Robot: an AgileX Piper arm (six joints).
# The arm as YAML. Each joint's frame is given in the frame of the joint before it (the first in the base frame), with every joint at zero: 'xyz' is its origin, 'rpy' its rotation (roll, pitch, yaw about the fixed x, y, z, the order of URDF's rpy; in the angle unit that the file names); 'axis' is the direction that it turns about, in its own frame. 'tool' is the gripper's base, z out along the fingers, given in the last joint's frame.
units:
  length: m
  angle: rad
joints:
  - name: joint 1
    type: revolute
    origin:
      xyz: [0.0, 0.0, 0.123]
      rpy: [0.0, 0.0, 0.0]
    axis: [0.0, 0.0, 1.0]
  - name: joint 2
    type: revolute
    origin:
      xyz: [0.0, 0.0, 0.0]
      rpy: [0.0, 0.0, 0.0]
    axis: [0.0, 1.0, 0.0]
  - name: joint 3
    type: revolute
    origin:
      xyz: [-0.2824, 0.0, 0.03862]
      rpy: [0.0, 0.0, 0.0]
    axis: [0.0, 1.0, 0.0]
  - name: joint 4
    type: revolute
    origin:
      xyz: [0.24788, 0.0, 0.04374]
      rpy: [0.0, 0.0, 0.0]
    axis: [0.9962, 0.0, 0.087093]
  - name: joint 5
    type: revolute
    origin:
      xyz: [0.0, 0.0, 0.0]
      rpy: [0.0, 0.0, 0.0]
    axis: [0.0, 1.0, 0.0]
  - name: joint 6
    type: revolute
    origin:
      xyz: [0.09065, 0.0, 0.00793]
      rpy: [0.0, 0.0, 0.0]
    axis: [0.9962, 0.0, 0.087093]
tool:
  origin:
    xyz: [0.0, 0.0, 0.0]
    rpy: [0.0, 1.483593, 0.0]
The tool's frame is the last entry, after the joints.
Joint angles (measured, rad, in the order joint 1, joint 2, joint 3, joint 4, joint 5, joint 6), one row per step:
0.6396 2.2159 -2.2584 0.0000 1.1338 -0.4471
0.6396 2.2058 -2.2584 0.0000 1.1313 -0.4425
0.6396 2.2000 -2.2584 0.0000 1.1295 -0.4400
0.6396 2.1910 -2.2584 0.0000 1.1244 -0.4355
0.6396 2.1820 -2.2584 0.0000 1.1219 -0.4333
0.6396 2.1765 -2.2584 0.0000 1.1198 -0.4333
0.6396 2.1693 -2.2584 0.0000 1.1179 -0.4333
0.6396 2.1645 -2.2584 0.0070 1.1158 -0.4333
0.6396 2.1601 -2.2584 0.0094 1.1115 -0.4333
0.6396 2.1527 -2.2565 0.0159 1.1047 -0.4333
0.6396 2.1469 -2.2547 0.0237 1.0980 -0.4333
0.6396 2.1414 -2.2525 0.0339 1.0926 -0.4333
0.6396 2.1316 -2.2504 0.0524 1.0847 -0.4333
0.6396 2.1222 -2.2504 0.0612 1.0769 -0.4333
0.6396 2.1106 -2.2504 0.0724 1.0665 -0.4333
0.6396 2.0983 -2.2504 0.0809 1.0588 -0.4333
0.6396 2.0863 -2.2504 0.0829 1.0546 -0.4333
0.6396 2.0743 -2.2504 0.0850 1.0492 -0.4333
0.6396 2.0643 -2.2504 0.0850 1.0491 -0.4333
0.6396 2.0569 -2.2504 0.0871 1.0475 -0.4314
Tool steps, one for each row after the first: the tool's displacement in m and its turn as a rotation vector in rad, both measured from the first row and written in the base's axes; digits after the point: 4 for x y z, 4 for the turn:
-0.0013 -0.0010 0.0051 0.0095 -0.0086 -0.0039
-0.0021 -0.0015 0.0081 0.0152 -0.0139 -0.0060
-0.0031 -0.0023 0.0128 0.0256 -0.0237 -0.0097
-0.0044 -0.0033 0.0173 0.0335 -0.0322 -0.0115
-0.0052 -0.0038 0.0201 0.0381 -0.0382 -0.0114
-0.0062 -0.0046 0.0237 0.0435 -0.0455 -0.0114
-0.0072 -0.0047 0.0262 0.0532 -0.0469 -0.0104
-0.0078 -0.0049 0.0285 0.0603 -0.0524 -0.0100
-0.0090 -0.0051 0.0320 0.0729 -0.0583 -0.0090
-0.0100 -0.0050 0.0346 0.0855 -0.0622 -0.0078
-0.0111 -0.0049 0.0370 0.0988 -0.0631 -0.0064
-0.0133 -0.0046 0.0416 0.1228 -0.0645 -0.0037
-0.0149 -0.0050 0.0466 0.1401 -0.0730 -0.0023
-0.0170 -0.0055 0.0528 0.1622 -0.0838 -0.0006
-0.0193 -0.0064 0.0592 0.1809 -0.0947 0.0009
-0.0215 -0.0079 0.0652 0.1922 -0.1065 0.0016
-0.0237 -0.0093 0.0712 0.2043 -0.1191 0.0023
-0.0258 -0.0108 0.0759 0.2103 -0.1272 0.0028
-0.0273 -0.0118 0.0795 0.2183 -0.1324 0.0019

